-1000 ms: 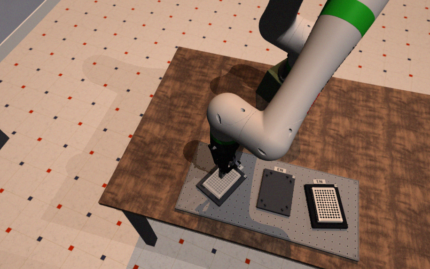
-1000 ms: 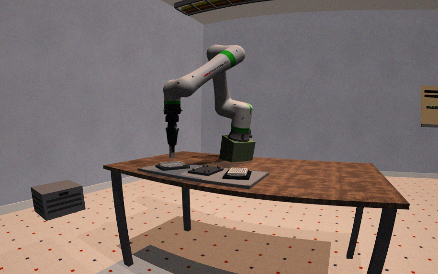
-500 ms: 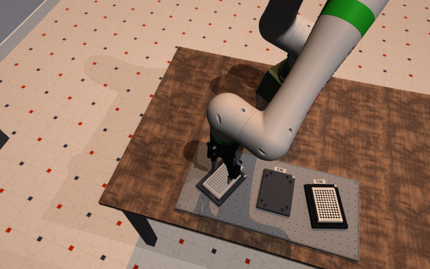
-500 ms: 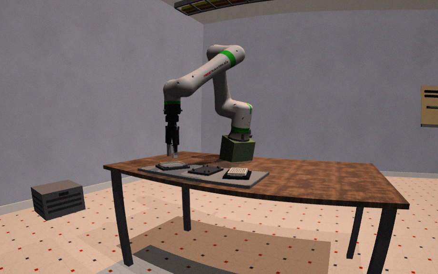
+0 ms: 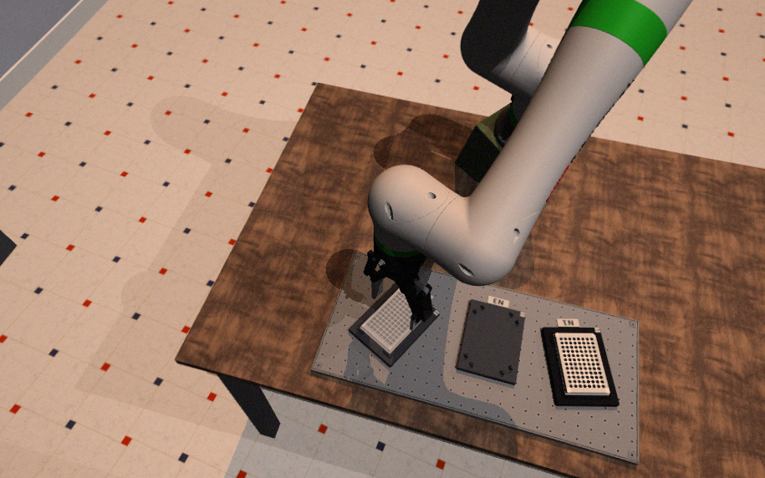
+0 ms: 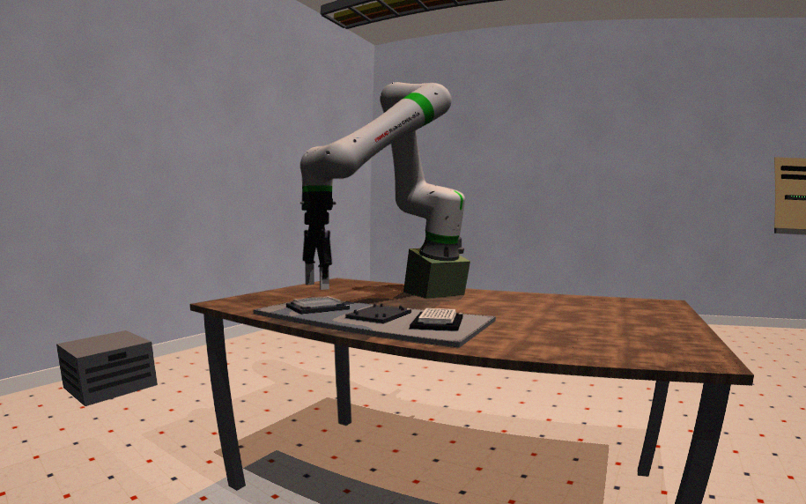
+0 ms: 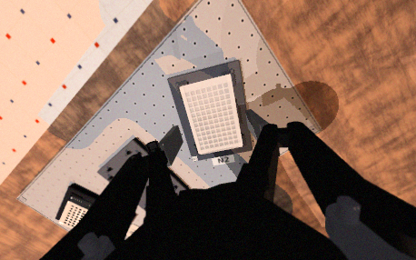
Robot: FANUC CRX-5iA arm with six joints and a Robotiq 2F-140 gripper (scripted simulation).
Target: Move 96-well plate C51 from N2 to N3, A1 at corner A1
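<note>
My hand is 7 cm above the white 96-well plate C51. The rest, counted from my hand: dark plate nest N2: 8 cm below; then N2 label: 9 cm behind, 4 cm to the left, 9 cm below; then landing nest N3: 3 cm behind, 21 cm to the left, 8 cm below.
</note>
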